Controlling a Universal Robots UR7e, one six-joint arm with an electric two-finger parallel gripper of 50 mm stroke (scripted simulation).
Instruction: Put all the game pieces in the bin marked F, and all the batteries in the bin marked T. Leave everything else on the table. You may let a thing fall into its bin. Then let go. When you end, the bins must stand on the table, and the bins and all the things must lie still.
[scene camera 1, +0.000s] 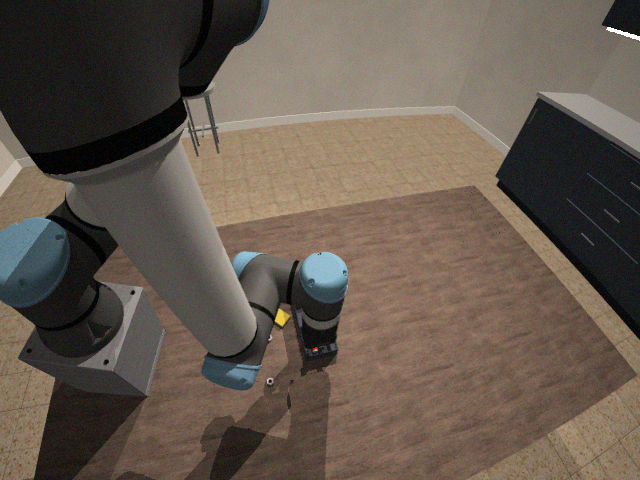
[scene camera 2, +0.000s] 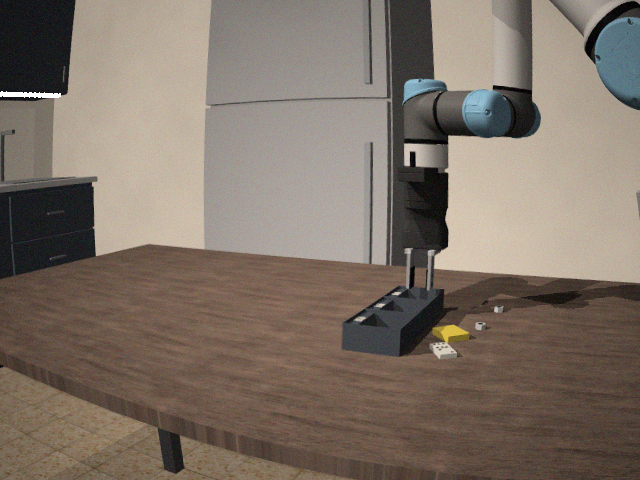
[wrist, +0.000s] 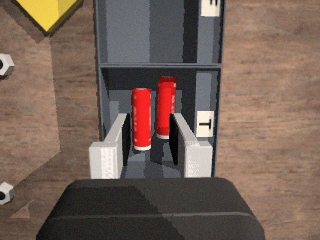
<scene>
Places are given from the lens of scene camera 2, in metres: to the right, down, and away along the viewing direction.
my gripper (scene camera 2: 419, 288): 0.16, 0.08, 0.98
dark three-compartment bin (scene camera 2: 379, 337): 0.08, 0.13, 0.79
</scene>
